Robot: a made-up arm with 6 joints. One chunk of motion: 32 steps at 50 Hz.
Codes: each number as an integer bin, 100 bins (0 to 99) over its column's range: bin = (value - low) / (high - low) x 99, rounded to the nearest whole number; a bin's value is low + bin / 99 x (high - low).
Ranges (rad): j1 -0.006..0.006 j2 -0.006..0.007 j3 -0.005..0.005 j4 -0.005..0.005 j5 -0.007..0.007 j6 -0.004..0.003
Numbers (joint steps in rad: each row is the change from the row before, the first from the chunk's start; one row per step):
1: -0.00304 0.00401 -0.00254 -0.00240 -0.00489 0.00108
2: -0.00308 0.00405 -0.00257 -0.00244 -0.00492 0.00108
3: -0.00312 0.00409 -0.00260 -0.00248 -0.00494 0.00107
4: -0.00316 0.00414 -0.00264 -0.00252 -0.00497 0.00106
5: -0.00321 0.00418 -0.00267 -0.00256 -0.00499 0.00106
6: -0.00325 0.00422 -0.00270 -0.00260 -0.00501 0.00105
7: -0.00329 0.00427 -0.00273 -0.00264 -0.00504 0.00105
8: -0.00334 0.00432 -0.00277 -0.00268 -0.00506 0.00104
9: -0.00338 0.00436 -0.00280 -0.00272 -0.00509 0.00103
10: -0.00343 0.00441 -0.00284 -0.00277 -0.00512 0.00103
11: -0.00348 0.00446 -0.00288 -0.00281 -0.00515 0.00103
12: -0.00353 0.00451 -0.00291 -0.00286 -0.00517 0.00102
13: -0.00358 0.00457 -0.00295 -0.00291 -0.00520 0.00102
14: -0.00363 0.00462 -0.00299 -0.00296 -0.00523 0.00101
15: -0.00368 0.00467 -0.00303 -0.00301 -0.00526 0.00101
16: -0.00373 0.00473 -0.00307 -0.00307 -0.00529 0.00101
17: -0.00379 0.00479 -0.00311 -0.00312 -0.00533 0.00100
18: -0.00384 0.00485 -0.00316 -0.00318 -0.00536 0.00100
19: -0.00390 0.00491 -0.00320 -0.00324 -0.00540 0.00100
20: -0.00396 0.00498 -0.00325 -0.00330 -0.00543 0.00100
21: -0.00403 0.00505 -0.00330 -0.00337 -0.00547 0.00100
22: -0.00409 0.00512 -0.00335 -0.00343 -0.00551 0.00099
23: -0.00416 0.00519 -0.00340 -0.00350 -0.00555 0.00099
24: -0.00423 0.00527 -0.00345 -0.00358 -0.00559 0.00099
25: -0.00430 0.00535 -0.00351 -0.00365 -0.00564 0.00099
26: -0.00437 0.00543 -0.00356 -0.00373 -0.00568 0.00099
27: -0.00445 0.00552 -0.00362 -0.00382 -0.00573 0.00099
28: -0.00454 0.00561 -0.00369 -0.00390 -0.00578 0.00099
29: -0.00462 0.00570 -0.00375 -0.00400 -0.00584 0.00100
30: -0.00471 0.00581 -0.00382 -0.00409 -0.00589 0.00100
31: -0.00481 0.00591 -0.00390 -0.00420 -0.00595 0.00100
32: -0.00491 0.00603 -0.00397 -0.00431 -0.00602 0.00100
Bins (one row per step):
1: 24 76 24 26 15 72
2: 24 77 24 25 15 72
3: 24 77 24 25 15 72
4: 23 77 23 25 14 72
5: 23 78 23 24 14 72
6: 23 78 23 24 14 71
7: 22 78 22 23 14 71
8: 22 79 22 23 14 71
9: 22 79 22 23 14 71
10: 21 79 21 22 13 71
11: 21 80 21 22 13 71
12: 20 80 21 21 13 71
13: 20 80 20 21 13 71
14: 20 81 20 20 13 71
15: 19 81 20 20 12 71
16: 19 82 19 19 12 71
17: 18 82 19 19 12 71
18: 18 83 18 18 12 71
19: 17 83 18 17 11 71
20: 17 84 17 17 11 71
21: 16 84 17 16 11 71
22: 16 85 16 16 11 71
23: 15 85 16 15 10 71
24: 15 86 15 14 10 71
25: 14 86 15 13 10 71
26: 13 87 14 13 9 71
27: 13 88 14 12 9 71
28: 12 88 13 11 9 71
29: 11 89 12 10 8 71
30: 11 90 12 9 8 71
31: 10 91 11 8 7 71
32: 9 92 10 7 7 71

